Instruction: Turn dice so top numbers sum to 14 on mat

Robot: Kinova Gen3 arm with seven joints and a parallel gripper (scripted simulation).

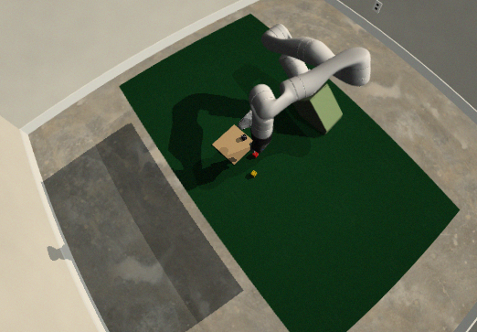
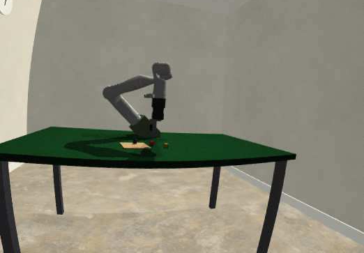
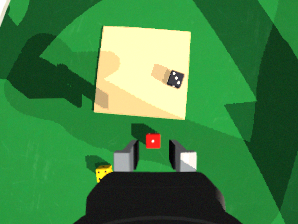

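Right now the red die is 90 mm below my hand. From my hand the other things lie so: black die (10 mm behind, 100 mm to the right, 80 mm below); then yellow die (60 mm ahead, 60 mm to the left, 90 mm below); then tan mat (40 mm ahead, 100 mm to the right, 90 mm below).
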